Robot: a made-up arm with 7 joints. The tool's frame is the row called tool.
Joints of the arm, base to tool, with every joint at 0 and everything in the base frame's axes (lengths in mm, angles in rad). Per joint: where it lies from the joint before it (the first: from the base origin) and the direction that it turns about. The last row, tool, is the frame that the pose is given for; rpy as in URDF.
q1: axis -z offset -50 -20 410
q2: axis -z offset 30 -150 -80
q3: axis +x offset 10 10 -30
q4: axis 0.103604 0.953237 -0.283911 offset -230 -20 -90
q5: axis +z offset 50 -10 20
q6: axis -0.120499 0.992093 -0.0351 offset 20 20 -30
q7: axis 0.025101 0.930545 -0.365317 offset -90 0 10
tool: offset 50 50 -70 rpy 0.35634 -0.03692 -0.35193
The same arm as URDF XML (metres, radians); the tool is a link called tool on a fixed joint. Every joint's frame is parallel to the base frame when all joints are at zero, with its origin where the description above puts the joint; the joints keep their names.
<robot name="arm">
  <link name="base_link"/>
  <link name="link1"/>
  <link name="link2"/>
  <link name="link3"/>
  <link name="link4"/>
  <link name="link5"/>
  <link name="link6"/>
  <link name="link7"/>
  <link name="tool"/>
  <joint name="q1" type="continuous">
    <parent link="base_link"/>
    <child link="link1"/>
    <origin xyz="-0.05 -0.02 0.41"/>
    <axis xyz="0 0 -1"/>
  </joint>
  <joint name="q2" type="continuous">
    <parent link="link1"/>
    <child link="link2"/>
    <origin xyz="0.03 -0.15 -0.08"/>
    <axis xyz="0 0 -1"/>
  </joint>
  <joint name="q3" type="continuous">
    <parent link="link2"/>
    <child link="link3"/>
    <origin xyz="0.01 0.01 -0.03"/>
    <axis xyz="1 0 0"/>
  </joint>
  <joint name="q4" type="continuous">
    <parent link="link3"/>
    <child link="link4"/>
    <origin xyz="-0.23 -0.02 -0.09"/>
    <axis xyz="0.103604 0.953237 -0.283911"/>
  </joint>
  <joint name="q5" type="continuous">
    <parent link="link4"/>
    <child link="link5"/>
    <origin xyz="0.05 -0.01 0.02"/>
    <axis xyz="0 0 1"/>
  </joint>
  <joint name="q6" type="continuous">
    <parent link="link5"/>
    <child link="link6"/>
    <origin xyz="0.02 0.02 -0.03"/>
    <axis xyz="-0.120499 0.992093 -0.0351"/>
  </joint>
  <joint name="q7" type="continuous">
    <parent link="link6"/>
    <child link="link7"/>
    <origin xyz="-0.09 0 0.01"/>
    <axis xyz="0.025101 0.930545 -0.365317"/>
  </joint>
  <joint name="tool_joint" type="fixed">
    <parent link="link7"/>
    <child link="tool"/>
    <origin xyz="0.05 0.05 -0.07" rpy="0.3563 -0.0369 -0.3519"/>
  </joint>
</robot>

